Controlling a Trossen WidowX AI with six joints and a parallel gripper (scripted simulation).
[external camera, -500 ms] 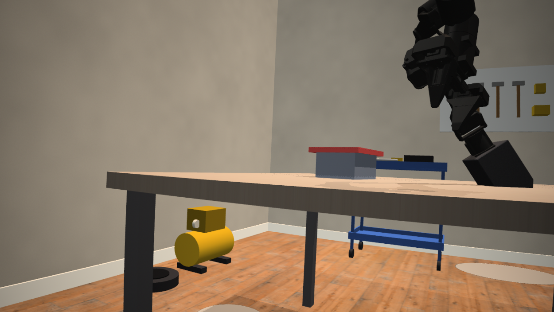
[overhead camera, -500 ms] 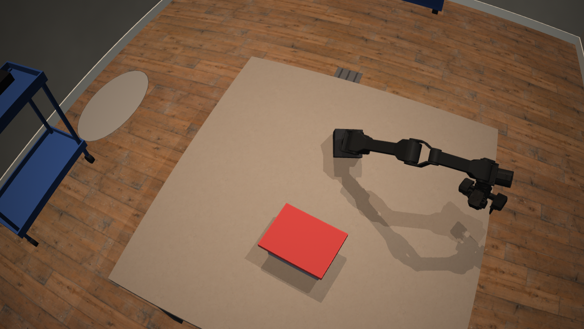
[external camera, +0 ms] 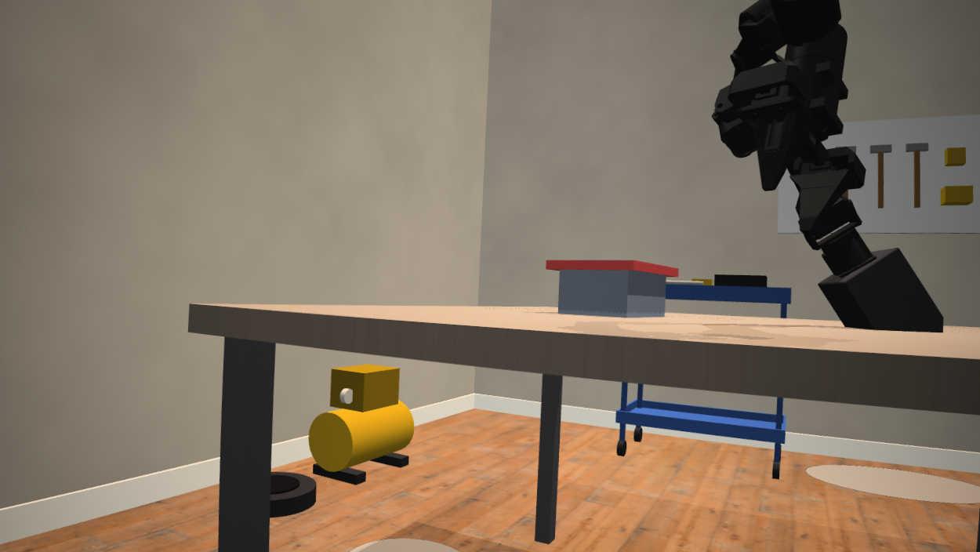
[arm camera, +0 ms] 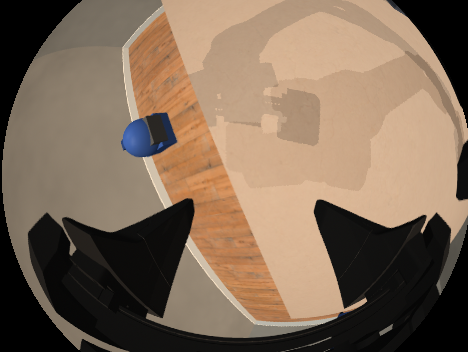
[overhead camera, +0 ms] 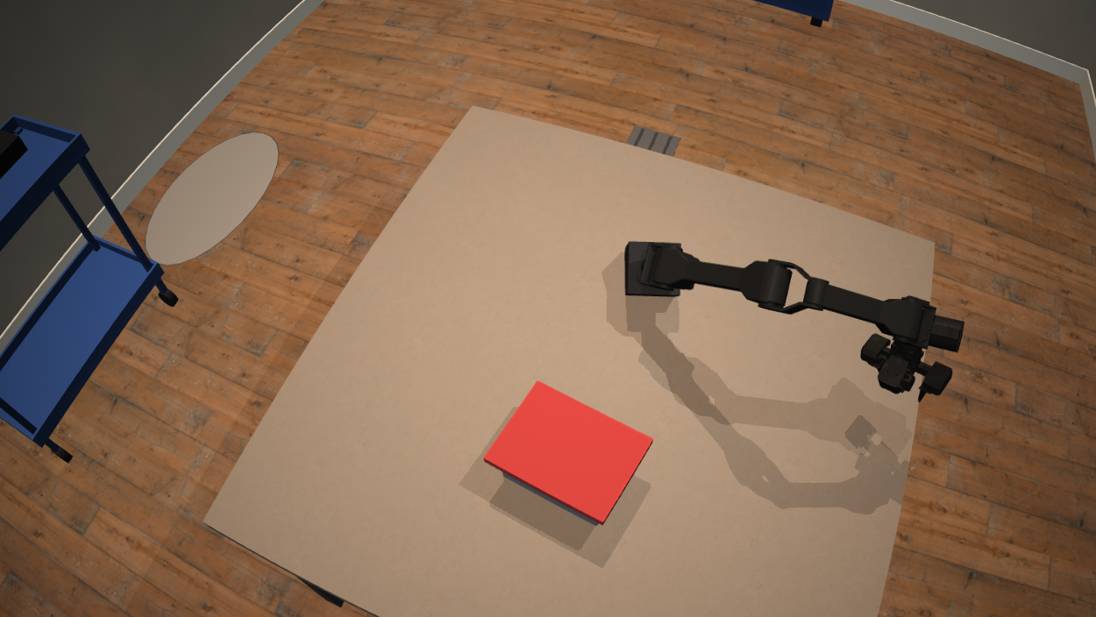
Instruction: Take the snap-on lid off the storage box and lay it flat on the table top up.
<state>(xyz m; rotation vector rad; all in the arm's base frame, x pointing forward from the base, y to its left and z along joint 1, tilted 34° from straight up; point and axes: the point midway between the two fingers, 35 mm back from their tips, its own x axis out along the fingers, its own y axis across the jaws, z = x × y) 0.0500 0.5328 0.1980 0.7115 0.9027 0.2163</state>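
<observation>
My gripper is now 57 cm to the left of the red lid, 35 cm short of it and 5 cm above it. Round my hand: storage box (57 cm to the right, 35 cm ahead, 10 cm below).
</observation>
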